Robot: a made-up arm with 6 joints.
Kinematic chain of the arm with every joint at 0, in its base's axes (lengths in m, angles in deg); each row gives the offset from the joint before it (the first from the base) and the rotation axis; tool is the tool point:
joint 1: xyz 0 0 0.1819 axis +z
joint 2: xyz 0 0 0 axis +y
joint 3: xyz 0 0 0.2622 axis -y
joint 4: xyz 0 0 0 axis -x
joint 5: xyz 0.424 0 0 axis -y
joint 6: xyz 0 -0.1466 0 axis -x
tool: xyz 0 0 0
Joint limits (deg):
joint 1: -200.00..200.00
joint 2: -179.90..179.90
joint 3: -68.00..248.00
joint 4: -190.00..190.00
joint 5: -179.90..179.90
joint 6: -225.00..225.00
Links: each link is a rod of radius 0.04 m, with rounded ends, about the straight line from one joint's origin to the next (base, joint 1, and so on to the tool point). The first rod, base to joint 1, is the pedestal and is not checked.
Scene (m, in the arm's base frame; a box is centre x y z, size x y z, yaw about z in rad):
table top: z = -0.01
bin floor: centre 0.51 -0.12 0 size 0.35 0.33 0.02 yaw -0.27
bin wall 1: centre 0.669 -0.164 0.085 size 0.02 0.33 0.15 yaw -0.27
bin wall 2: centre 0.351 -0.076 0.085 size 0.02 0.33 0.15 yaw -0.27
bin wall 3: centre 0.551 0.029 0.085 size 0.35 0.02 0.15 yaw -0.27
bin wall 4: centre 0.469 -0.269 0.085 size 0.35 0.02 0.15 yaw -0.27
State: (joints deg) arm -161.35 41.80 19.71 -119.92 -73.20 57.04
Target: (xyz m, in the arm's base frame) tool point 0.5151 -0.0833 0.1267
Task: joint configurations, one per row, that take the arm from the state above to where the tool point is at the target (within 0.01 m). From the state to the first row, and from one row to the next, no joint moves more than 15 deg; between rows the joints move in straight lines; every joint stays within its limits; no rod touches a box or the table.
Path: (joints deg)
1: -148.54 34.50 22.39 -118.62 -74.86 62.21
2: -135.73 27.19 25.07 -117.32 -76.52 67.39
3: -122.92 19.89 27.75 -116.01 -78.18 72.56
4: -110.11 12.59 30.43 -114.71 -79.85 77.74
5: -97.30 5.28 33.11 -113.41 -81.51 82.91
6: -84.48 -2.02 35.79 -112.11 -83.17 88.08
7: -72.01 6.05 31.27 -118.22 -81.18 81.88
8: -59.53 14.13 26.74 -124.33 -79.18 75.67
9: -47.05 22.20 22.22 -130.44 -77.19 69.46
10: -34.57 30.28 17.70 -136.56 -75.19 63.25
11: -22.09 38.35 13.18 -142.67 -73.20 57.04

